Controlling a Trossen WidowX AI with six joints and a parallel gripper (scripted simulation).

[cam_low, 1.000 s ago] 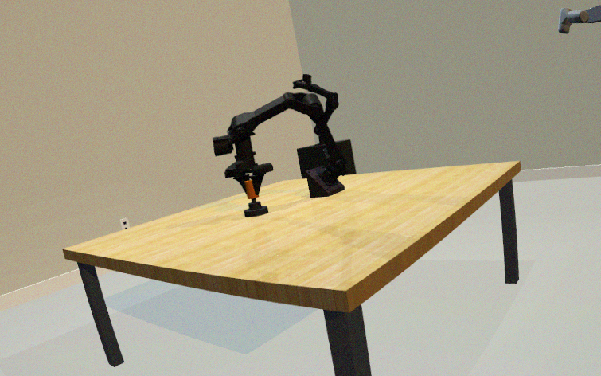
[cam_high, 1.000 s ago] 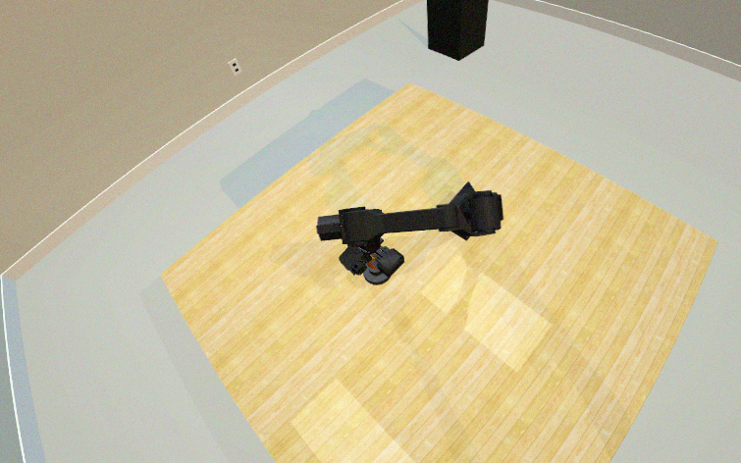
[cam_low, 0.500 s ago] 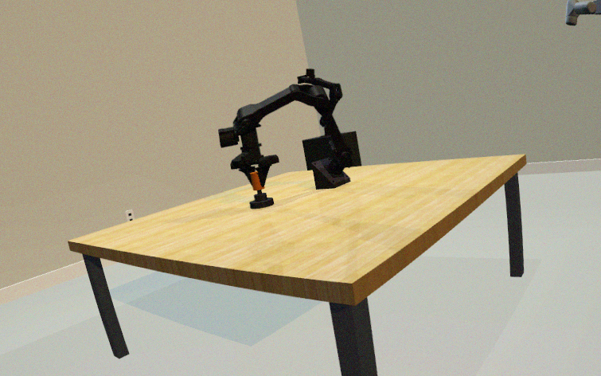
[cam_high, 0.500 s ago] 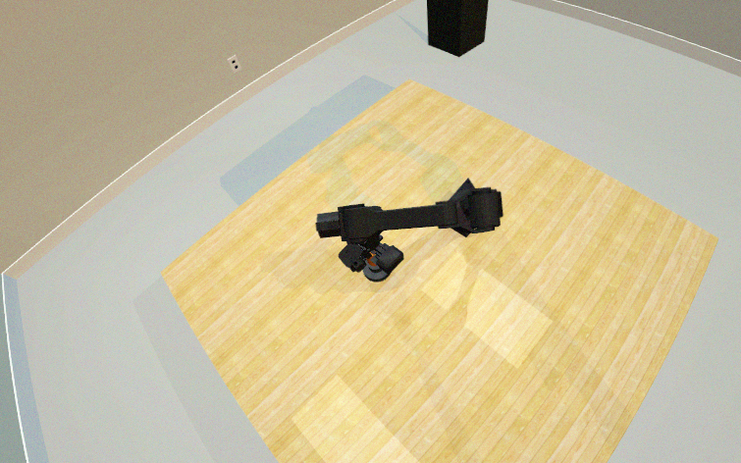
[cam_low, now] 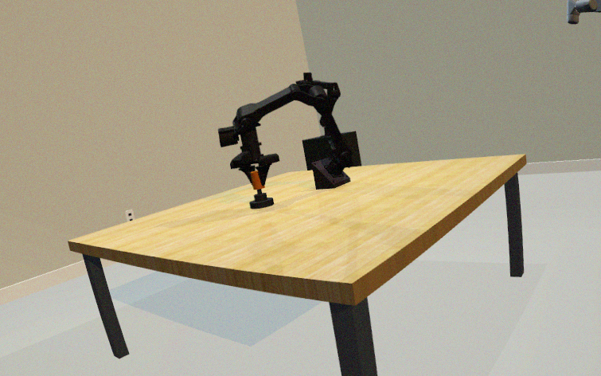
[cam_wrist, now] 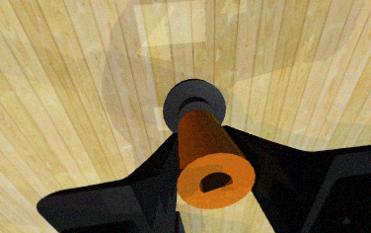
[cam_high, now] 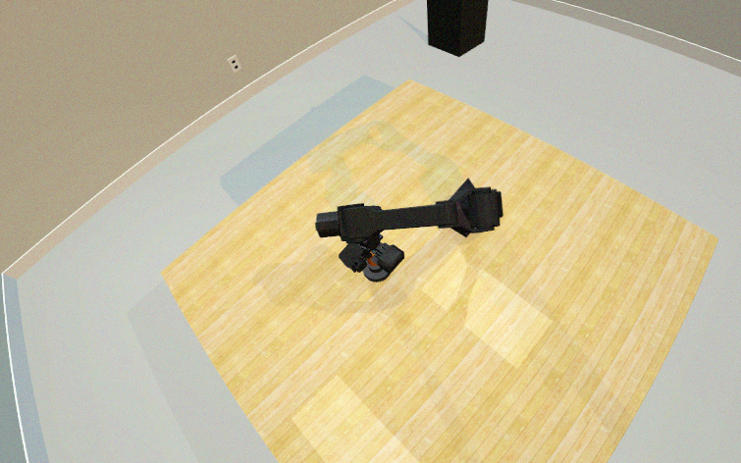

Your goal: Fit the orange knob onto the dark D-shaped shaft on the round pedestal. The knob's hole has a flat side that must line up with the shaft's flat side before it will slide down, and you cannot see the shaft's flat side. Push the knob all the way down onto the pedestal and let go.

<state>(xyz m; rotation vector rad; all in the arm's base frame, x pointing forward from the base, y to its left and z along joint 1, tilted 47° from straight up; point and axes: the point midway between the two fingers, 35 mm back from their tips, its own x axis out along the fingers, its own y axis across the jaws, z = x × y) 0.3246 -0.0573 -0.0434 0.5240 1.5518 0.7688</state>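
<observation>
Now: gripper tip 40 mm above the dark round pedestal. From my gripper tip the other things lie so: orange knob 20 mm above.
</observation>
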